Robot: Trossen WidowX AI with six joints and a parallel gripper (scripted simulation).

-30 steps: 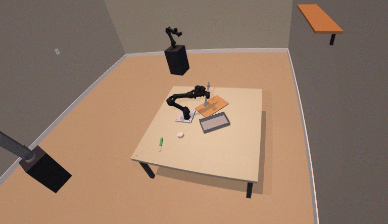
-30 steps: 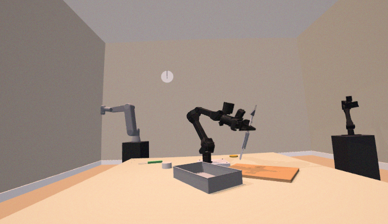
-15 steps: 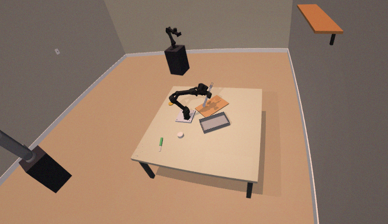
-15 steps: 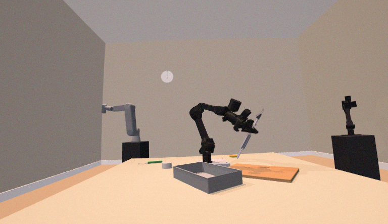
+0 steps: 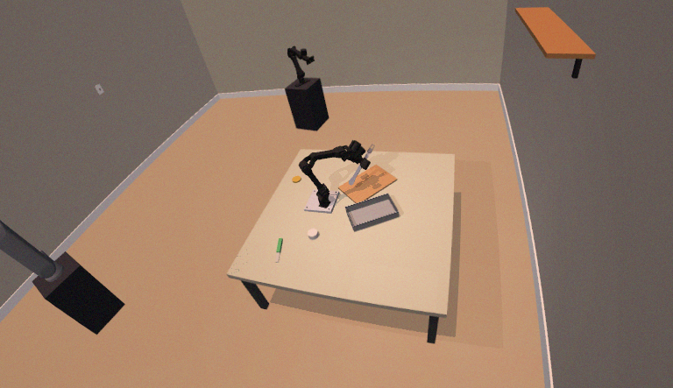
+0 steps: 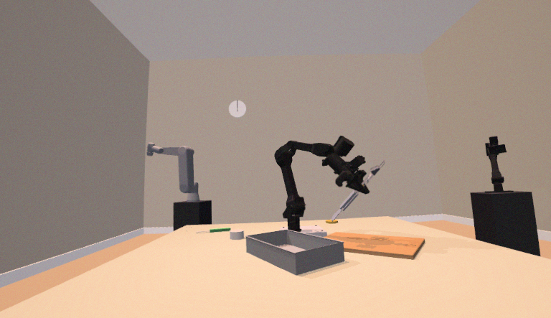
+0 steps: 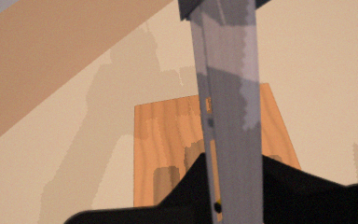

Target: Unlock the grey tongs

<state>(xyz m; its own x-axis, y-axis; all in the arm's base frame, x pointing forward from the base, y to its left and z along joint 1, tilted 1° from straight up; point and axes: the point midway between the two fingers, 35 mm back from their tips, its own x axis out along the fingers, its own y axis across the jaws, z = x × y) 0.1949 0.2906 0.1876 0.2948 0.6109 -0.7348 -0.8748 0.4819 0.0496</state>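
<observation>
My gripper tip is 180 mm above the wooden board, 20 mm to the left of it and 10 mm past it. From my gripper tip the other things lie so: white puck (570 mm to the right, 170 mm below, 140 mm behind); then orange disc (570 mm behind, 180 mm below, 130 mm to the right); then grey roasting tin (280 mm to the right, 160 mm below, 140 mm ahead).
</observation>
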